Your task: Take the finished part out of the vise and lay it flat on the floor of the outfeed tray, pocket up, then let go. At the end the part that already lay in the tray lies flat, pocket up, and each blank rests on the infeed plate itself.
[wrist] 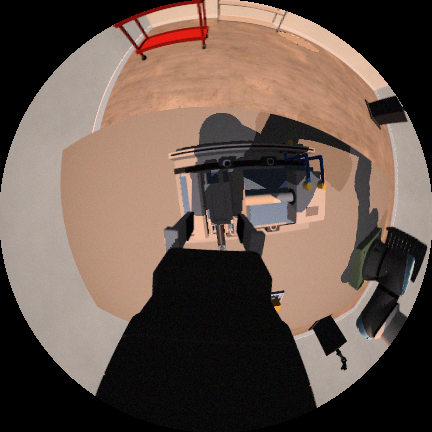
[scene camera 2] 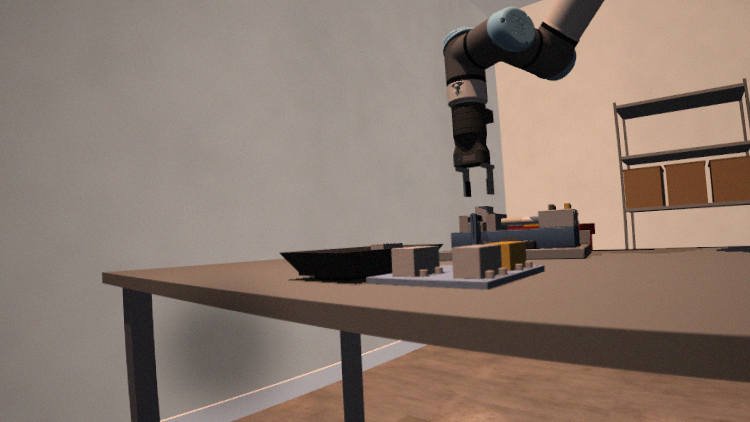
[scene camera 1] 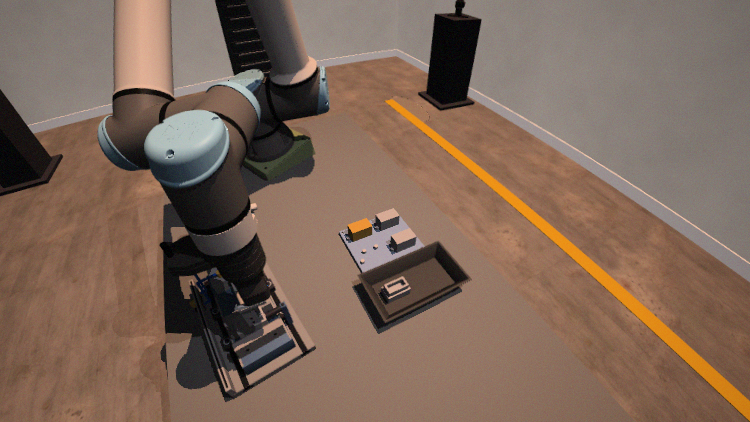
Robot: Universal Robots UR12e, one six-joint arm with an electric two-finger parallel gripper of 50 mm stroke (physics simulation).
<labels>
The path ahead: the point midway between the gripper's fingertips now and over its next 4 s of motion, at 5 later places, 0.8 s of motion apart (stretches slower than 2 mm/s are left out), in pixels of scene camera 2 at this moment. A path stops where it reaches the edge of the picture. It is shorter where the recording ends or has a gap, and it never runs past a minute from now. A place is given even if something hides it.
My gripper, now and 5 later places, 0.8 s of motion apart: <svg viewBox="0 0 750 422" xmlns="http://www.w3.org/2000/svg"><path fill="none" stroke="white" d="M479 195L479 206L483 209L483 209L483 201L481 173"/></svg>
</labels>
